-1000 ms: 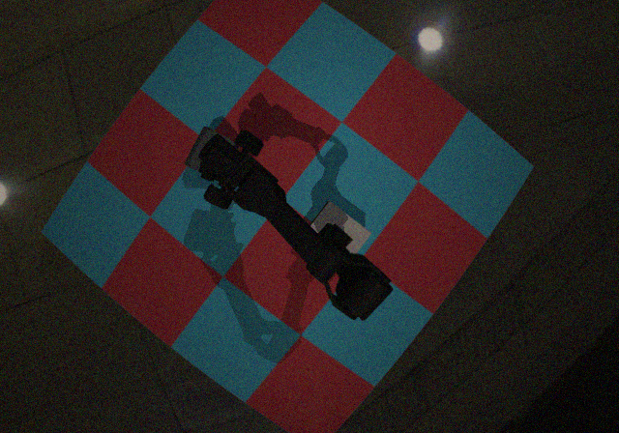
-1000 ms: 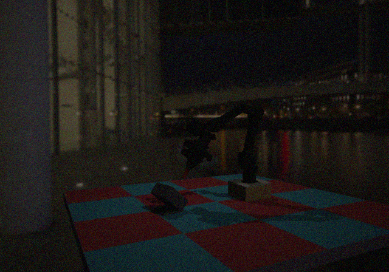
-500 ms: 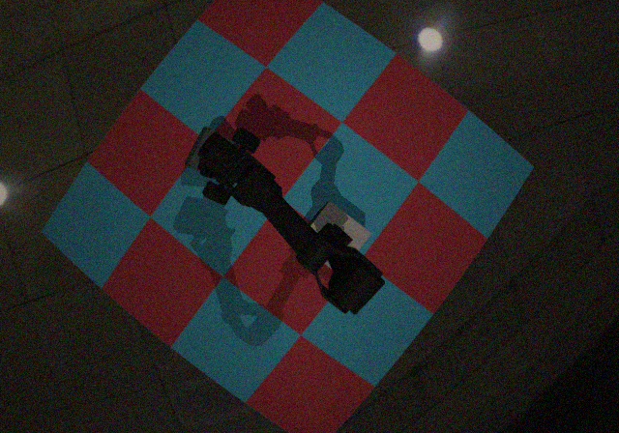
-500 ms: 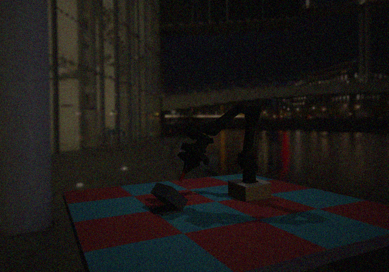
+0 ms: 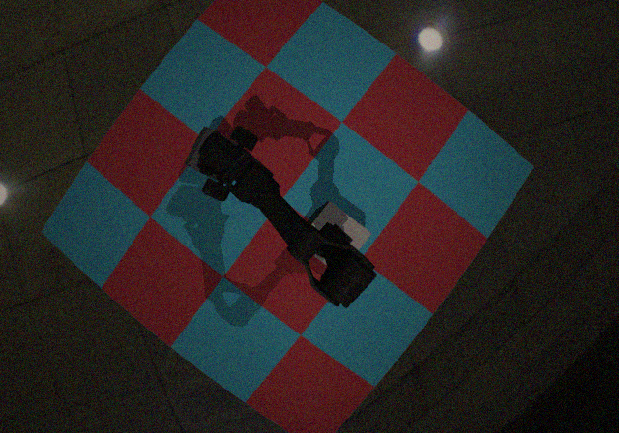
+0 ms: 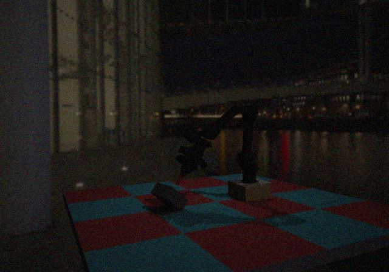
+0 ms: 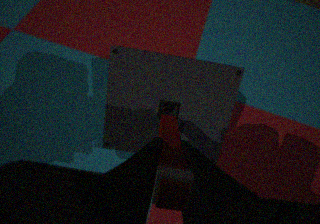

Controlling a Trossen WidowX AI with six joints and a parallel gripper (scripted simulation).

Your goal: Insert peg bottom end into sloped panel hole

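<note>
Now: the grey sloped panel 80 mm below my gripper tip and 60 mm ahead of it. From my gripper tip the other things lie so: red peg 10 mm behind, 10 mm above.
</note>
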